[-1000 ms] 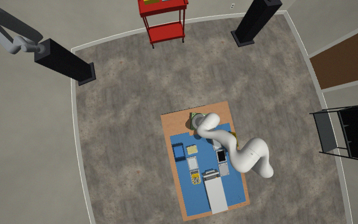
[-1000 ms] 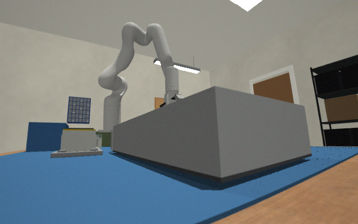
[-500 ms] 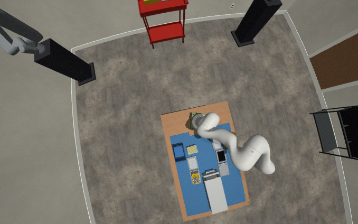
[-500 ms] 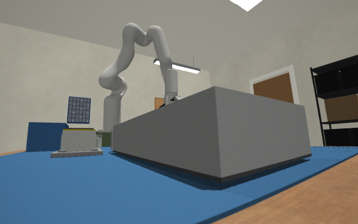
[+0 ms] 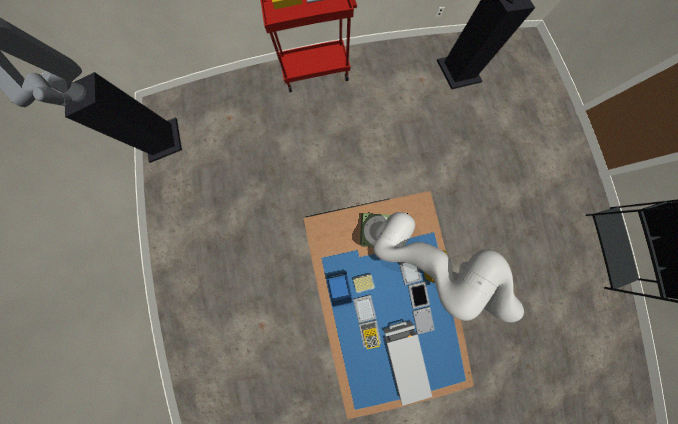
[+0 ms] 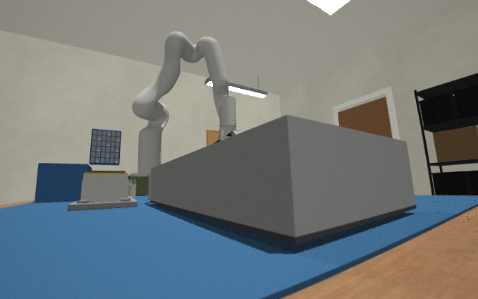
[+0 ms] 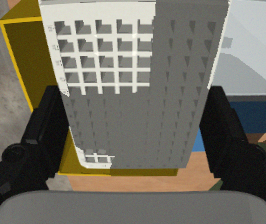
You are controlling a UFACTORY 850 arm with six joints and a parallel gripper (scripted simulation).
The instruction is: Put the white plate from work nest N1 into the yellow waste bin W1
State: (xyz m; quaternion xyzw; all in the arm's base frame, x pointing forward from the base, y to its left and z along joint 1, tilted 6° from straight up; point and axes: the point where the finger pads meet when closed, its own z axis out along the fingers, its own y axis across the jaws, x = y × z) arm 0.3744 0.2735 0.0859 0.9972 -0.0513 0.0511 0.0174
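My gripper is now 12 cm above the yellow waste bin W1, 4 cm past it and 2 cm to the right of it. The rest, counted from my hand: blue bin (62 cm to the right, 12 cm below, 11 cm behind); black plate (14 cm below, 13 cm to the right, 12 cm ahead); white plate (1 cm below).
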